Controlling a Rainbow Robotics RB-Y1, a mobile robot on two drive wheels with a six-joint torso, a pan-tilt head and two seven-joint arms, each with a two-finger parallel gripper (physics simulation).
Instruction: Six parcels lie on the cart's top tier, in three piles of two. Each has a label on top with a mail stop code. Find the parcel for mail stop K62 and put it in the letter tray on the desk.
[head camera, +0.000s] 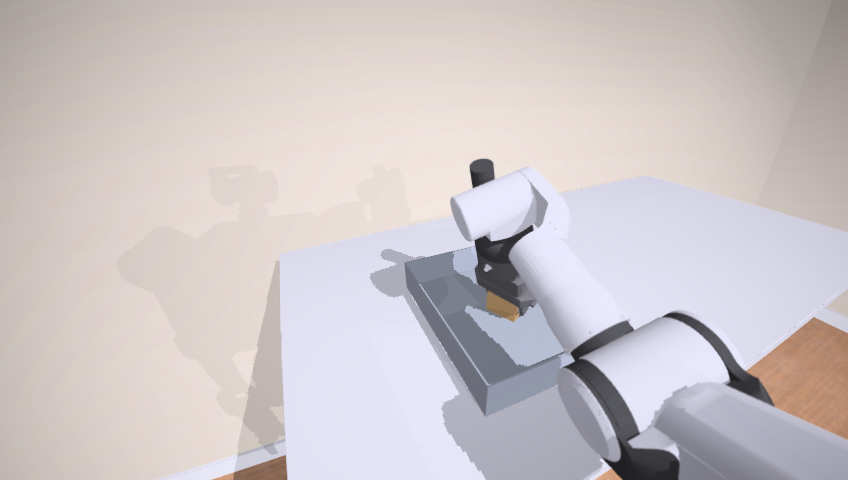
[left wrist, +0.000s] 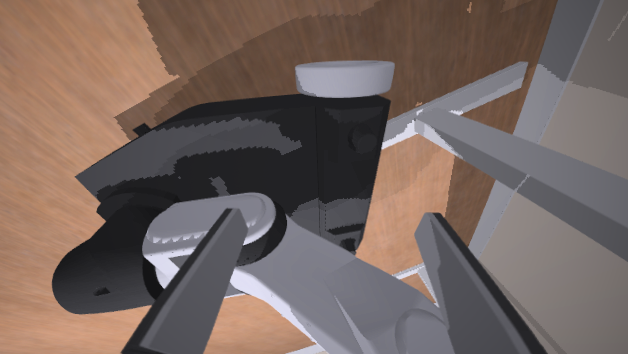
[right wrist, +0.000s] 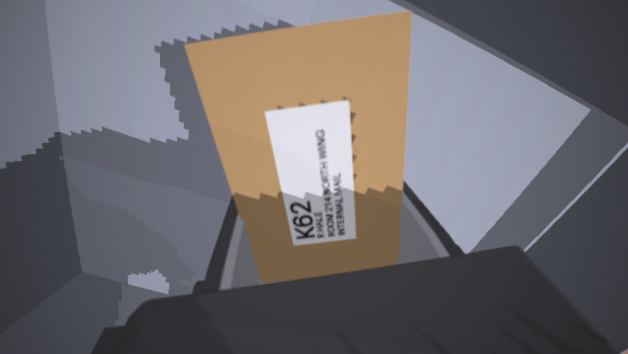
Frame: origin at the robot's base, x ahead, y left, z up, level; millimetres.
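Where they show: left gripper, between the fingertips: (left wrist: 328, 221); right gripper, between the fingertips: (head camera: 507, 302) (right wrist: 315, 177).
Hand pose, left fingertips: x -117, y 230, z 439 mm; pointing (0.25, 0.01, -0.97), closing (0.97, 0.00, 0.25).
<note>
After its pixels a point has its place.
My right gripper (head camera: 510, 302) @(y -171, x 325, z 964 mm) (right wrist: 315, 177) @(y -171, x 325, z 964 mm) is shut on the tan K62 parcel (head camera: 501, 304) @(y -152, x 300, z 981 mm) (right wrist: 310, 65) @(y -209, x 357, z 1004 mm). The parcel's white label (right wrist: 325, 165) @(y -189, x 335, z 1004 mm) reads K62 in the right wrist view. The parcel is inside the outline of the grey letter tray (head camera: 446, 337) @(y -40, x 222, z 987 mm) (right wrist: 30, 225) @(y -41, x 442, z 974 mm), low over its floor; whether its far end touches the floor is hard to tell. The arm hides the tray's right side in the head camera view. My left gripper (left wrist: 328, 221) @(y 230, x -117, z 439 mm) is open and empty, over the robot's own base and the floor. The cart and the other parcels do not show.
The tray stands on the white desk (head camera: 345, 344) @(y 136, x 258, z 951 mm), with a wall behind it. The tray's walls rise around the right gripper. In the left wrist view, a grey desk leg (left wrist: 500, 150) @(y 139, x 284, z 272 mm) stands at the right, beside the black robot base (left wrist: 250, 150) @(y 152, x -210, z 169 mm).
</note>
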